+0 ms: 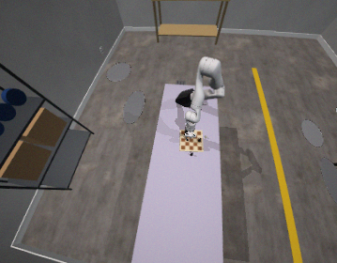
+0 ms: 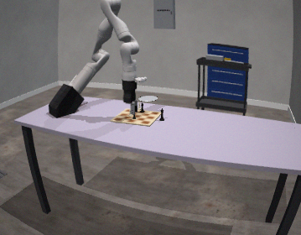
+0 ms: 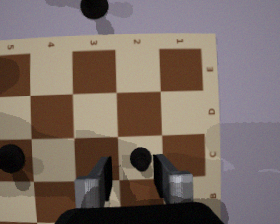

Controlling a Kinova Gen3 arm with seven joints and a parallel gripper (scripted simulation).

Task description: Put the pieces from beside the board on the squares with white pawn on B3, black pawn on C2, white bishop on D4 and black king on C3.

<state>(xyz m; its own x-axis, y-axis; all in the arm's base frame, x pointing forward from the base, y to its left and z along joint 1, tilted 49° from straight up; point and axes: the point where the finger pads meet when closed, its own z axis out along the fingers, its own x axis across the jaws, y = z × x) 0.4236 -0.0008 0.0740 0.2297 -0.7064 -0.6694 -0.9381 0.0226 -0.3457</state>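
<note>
Now: the black pawn 10 mm to the right of my hand and 30 mm below it. Also, from my hand: white pawn 40 mm behind, 20 mm to the left, 30 mm below; then chessboard 30 mm to the left, 50 mm below; then black king 130 mm ahead, 60 mm to the left, 20 mm below.
</note>
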